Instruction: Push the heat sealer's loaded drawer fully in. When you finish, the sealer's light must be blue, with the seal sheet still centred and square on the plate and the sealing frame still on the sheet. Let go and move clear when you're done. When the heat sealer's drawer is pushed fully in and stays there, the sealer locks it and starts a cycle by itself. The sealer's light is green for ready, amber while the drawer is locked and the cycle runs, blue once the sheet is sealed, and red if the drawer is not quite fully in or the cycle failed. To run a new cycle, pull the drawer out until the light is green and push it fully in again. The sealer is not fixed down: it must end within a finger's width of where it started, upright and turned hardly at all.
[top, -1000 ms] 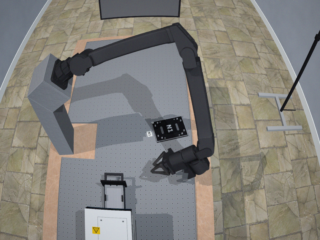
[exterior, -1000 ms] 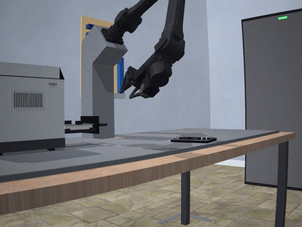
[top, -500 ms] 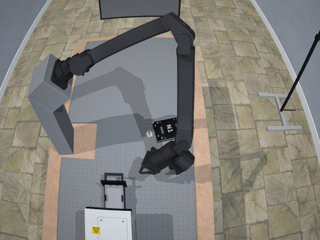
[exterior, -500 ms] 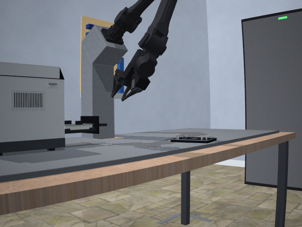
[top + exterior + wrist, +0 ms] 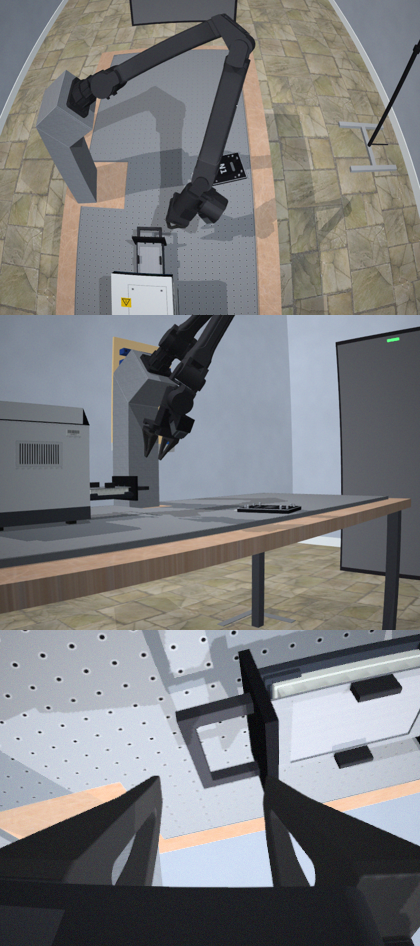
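Now: the sealer drawer 9 cm behind my hand, 10 cm to the right of it and 10 cm below it. Round my hand: white tag: 10 cm ahead, 27 cm to the left, 17 cm below.
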